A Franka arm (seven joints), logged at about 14 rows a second.
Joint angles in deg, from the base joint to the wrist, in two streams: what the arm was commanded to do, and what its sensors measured. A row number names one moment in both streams.
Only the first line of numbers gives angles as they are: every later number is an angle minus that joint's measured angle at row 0.
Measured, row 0:
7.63, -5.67, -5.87, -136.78, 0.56, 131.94, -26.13
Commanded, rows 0 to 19:
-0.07, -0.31, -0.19, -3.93, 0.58, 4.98, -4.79
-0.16, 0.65, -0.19, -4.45, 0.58, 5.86, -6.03
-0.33, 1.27, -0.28, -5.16, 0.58, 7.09, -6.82
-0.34, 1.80, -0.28, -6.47, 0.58, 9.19, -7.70
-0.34, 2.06, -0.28, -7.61, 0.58, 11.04, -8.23
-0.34, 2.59, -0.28, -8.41, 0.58, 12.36, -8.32
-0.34, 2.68, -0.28, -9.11, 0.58, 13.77, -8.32
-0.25, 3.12, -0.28, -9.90, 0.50, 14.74, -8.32
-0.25, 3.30, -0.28, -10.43, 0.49, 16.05, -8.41
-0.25, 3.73, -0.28, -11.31, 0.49, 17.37, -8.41
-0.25, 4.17, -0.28, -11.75, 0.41, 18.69, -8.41
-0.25, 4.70, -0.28, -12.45, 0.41, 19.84, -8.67
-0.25, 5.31, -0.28, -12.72, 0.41, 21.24, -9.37
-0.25, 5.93, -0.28, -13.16, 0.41, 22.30, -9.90
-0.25, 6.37, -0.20, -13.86, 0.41, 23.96, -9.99
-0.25, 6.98, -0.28, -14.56, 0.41, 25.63, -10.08
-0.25, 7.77, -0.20, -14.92, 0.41, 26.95, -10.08
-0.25, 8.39, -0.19, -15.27, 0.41, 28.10, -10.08
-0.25, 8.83, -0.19, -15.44, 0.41, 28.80, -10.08
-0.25, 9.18, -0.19, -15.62, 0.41, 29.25, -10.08
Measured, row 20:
-0.09, 8.75, -0.16, -14.48, -0.02, 26.69, -8.83
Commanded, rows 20 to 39:
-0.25, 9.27, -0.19, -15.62, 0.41, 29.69, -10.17
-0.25, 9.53, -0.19, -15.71, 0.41, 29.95, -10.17
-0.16, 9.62, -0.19, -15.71, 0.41, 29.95, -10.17
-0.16, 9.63, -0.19, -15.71, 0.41, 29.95, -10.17
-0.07, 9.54, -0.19, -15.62, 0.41, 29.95, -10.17
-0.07, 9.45, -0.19, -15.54, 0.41, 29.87, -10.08
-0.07, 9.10, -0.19, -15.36, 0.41, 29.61, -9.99
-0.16, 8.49, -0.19, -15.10, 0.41, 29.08, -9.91
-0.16, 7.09, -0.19, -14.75, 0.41, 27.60, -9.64
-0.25, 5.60, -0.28, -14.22, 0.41, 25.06, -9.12
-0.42, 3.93, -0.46, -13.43, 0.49, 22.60, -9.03
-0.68, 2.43, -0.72, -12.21, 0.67, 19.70, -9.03
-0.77, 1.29, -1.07, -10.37, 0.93, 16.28, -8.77
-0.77, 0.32, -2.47, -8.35, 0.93, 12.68, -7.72
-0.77, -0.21, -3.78, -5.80, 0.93, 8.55, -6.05
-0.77, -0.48, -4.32, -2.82, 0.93, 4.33, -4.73
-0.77, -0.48, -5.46, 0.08, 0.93, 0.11, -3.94
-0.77, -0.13, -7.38, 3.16, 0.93, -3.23, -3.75
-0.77, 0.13, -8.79, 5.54, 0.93, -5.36, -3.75
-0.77, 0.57, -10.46, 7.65, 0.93, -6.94, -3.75
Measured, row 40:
-0.87, -0.45, -7.87, 2.87, 0.26, -2.82, -4.52
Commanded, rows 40 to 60:
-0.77, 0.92, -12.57, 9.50, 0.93, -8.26, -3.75
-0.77, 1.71, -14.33, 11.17, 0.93, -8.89, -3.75
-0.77, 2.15, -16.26, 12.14, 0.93, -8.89, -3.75
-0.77, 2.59, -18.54, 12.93, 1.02, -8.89, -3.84
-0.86, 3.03, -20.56, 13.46, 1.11, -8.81, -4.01
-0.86, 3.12, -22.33, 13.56, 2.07, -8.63, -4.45
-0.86, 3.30, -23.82, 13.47, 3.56, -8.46, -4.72
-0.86, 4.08, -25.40, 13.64, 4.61, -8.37, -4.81
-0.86, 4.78, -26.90, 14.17, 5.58, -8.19, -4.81
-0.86, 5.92, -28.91, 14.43, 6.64, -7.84, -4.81
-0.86, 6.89, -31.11, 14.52, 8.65, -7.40, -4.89
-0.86, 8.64, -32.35, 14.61, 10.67, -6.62, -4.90
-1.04, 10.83, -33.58, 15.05, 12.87, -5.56, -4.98
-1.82, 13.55, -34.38, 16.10, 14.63, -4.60, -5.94
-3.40, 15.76, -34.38, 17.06, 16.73, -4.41, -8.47
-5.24, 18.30, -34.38, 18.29, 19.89, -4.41, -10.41
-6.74, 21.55, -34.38, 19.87, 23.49, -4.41, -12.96
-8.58, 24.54, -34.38, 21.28, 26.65, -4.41, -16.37
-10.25, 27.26, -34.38, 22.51, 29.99, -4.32, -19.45
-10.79, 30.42, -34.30, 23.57, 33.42, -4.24, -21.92
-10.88, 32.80, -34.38, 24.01, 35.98, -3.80, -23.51
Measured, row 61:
-9.93, 25.86, -34.37, 19.87, 30.72, -3.61, -19.68
